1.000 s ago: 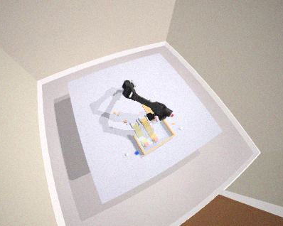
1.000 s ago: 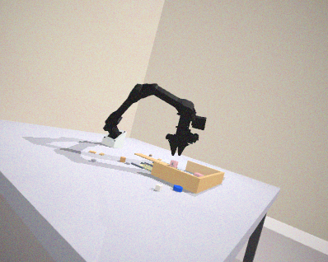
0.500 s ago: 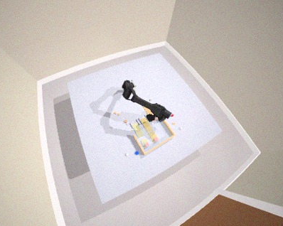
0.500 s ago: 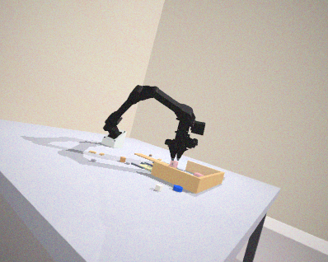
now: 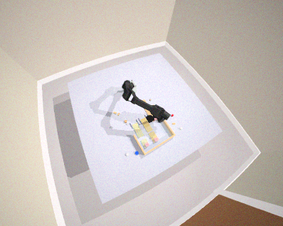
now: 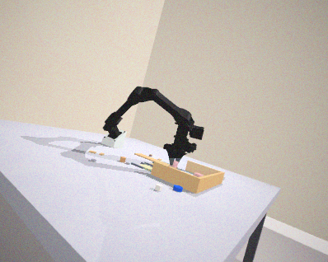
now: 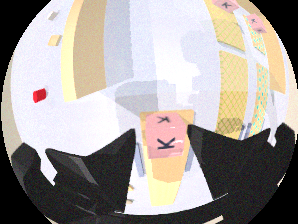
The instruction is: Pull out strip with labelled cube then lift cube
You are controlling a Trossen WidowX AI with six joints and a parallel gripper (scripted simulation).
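Right now my gripper tip is 11 cm past the pale yellow strip, 1 cm to the left of it and 1 cm above it. Also, from my gripper tip: blue disc: 30 cm to the right, 20 cm ahead, 1 cm below; then small red piece: 18 cm to the left, 5 cm ahead.
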